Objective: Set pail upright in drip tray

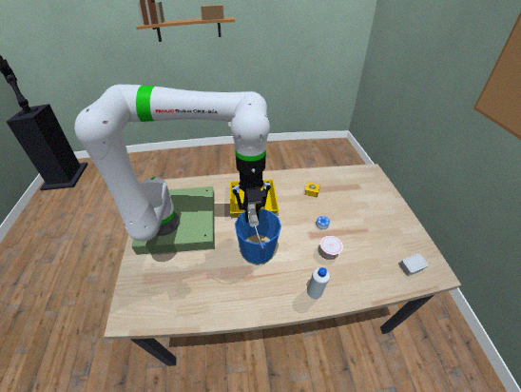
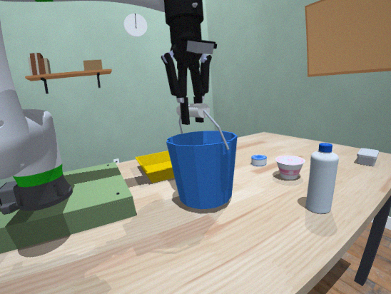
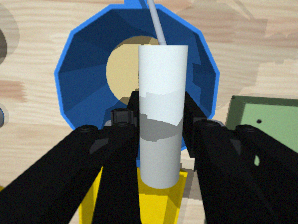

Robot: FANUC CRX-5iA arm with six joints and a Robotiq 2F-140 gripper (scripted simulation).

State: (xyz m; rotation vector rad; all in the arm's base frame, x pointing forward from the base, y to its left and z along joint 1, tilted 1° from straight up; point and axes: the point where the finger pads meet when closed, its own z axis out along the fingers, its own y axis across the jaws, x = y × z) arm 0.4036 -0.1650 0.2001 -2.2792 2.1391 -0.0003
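Right now the blue pail is 10 cm below my hand and 2 cm ahead of it. From my hand the other things lie so: white bottle (23 cm to the right, 23 cm ahead, 18 cm below); yellow drip tray (32 cm to the left, 24 cm below, 4 cm ahead); grey box (71 cm ahead, 24 cm below, 20 cm to the right).
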